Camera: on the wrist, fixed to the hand. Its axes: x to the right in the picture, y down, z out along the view.
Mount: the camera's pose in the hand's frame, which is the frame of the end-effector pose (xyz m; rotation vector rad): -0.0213 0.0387 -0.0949 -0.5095 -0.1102 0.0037
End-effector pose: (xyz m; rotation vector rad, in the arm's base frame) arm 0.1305 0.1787 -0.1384 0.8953 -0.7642 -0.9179
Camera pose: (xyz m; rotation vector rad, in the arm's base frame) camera 0.2153 0.2394 -0.1481 0.3981 -0.5836 -1.1003
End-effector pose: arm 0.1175 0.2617 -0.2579 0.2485 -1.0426 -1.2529
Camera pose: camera 0.2155 0.2588 -0.2945 -0.2158 -0.7813 -1.4953
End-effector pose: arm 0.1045 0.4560 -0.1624 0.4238 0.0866 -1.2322
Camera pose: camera 0.1485 0.5194 -0.2331 -0.0867 0.2974 -1.1774
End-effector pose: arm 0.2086 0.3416 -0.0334 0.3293 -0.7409 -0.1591
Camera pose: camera 0.2590 0.4059 -0.0989 -0.1672 -0.7818 -0.3561
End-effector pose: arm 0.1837 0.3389 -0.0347 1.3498 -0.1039 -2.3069
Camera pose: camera 0.2859 0.3290 -0.0552 0.9608 0.4186 -2.1965
